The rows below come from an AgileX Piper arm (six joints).
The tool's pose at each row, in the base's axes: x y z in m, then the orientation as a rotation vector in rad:
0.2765, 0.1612, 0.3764, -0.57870, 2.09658, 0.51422
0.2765, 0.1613, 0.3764, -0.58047, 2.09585, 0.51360
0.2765, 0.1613, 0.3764, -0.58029, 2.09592, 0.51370
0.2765, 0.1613, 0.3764, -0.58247, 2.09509, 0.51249
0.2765, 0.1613, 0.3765, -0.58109, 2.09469, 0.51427
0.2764, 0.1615, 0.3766, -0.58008, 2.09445, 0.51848
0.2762, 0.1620, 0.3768, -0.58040, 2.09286, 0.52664
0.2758, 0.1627, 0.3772, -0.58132, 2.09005, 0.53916
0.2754, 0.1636, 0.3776, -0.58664, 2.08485, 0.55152
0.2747, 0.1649, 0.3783, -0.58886, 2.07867, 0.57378
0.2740, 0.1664, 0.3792, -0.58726, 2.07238, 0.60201
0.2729, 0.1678, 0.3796, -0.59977, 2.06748, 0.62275
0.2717, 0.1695, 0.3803, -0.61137, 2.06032, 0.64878
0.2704, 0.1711, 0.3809, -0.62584, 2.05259, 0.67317
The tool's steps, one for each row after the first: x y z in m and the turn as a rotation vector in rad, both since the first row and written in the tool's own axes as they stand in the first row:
0.0000, 0.0001, 0.0001, -0.00026, -0.00007, -0.00161
0.0000, 0.0001, 0.0001, -0.00026, -0.00007, -0.00143
0.0000, 0.0001, 0.0001, -0.00027, -0.00007, -0.00357
-0.0001, 0.0001, 0.0000, -0.00100, -0.00097, -0.00213
-0.0002, 0.0003, 0.0000, -0.00362, -0.00172, 0.00007
-0.0004, 0.0009, 0.0000, -0.00962, -0.00345, 0.00250
-0.0006, 0.0017, 0.0000, -0.01900, -0.00627, 0.00585
-0.0010, 0.0027, 0.0000, -0.03006, -0.00980, 0.00556
-0.0015, 0.0043, -0.0001, -0.04704, -0.01552, 0.01080
-0.0022, 0.0060, -0.0002, -0.06686, -0.02258, 0.02083
-0.0022, 0.0078, -0.0004, -0.08684, -0.02337, 0.01938
-0.0026, 0.0100, -0.0006, -0.11035, -0.02643, 0.01991
-0.0028, 0.0121, -0.0008, -0.13386, -0.02879, 0.01785

